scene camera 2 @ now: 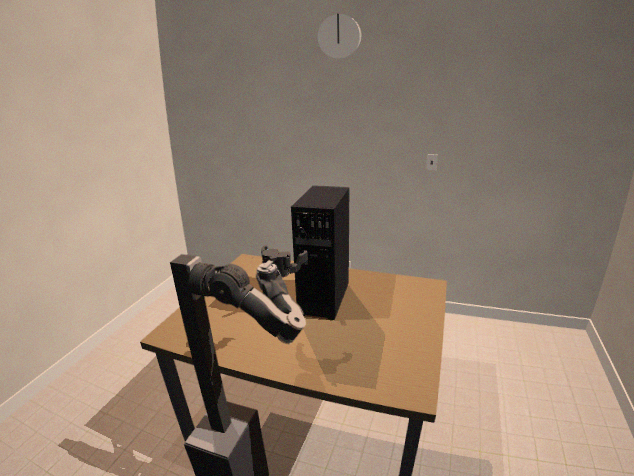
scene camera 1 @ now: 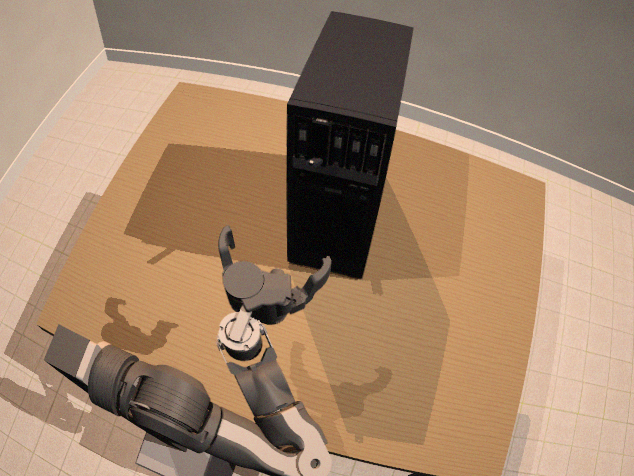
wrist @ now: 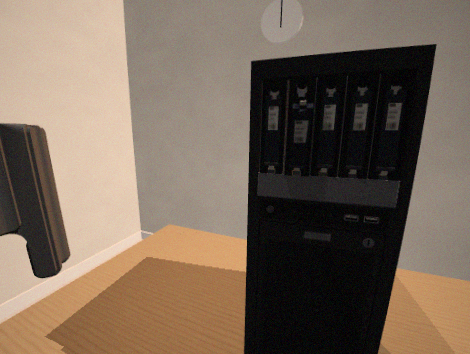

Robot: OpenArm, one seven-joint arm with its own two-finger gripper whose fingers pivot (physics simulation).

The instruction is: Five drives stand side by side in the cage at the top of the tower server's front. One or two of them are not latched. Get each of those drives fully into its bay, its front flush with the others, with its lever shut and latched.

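The black tower server (scene camera 1: 327,220) (scene camera 2: 315,286) (wrist: 310,295) stands upright with five drives side by side in its top cage. The second drive from the left (wrist: 300,131) differs: its label sits lower than the others, and its lever (scene camera 1: 313,161) stands out from the front. How far its body sits out of the bay I cannot tell. The first drive (wrist: 272,118), third drive (wrist: 329,117), fourth drive (wrist: 359,117) and fifth drive (wrist: 393,116) look alike, with levers upright. My gripper (scene camera 1: 277,248) (scene camera 2: 284,251) is open and empty, in front of the server and apart from it; one finger shows at the wrist view's left edge.
The server stands on a wooden table (scene camera 1: 501,317) (scene camera 2: 414,338) (wrist: 200,240). The arm's post (scene camera 2: 197,333) stands at the table's front left. A grey wall (scene camera 1: 512,66) (scene camera 2: 245,128) (wrist: 190,125) is behind the server. A round clock (scene camera 2: 339,35) (wrist: 282,21) hangs on it.
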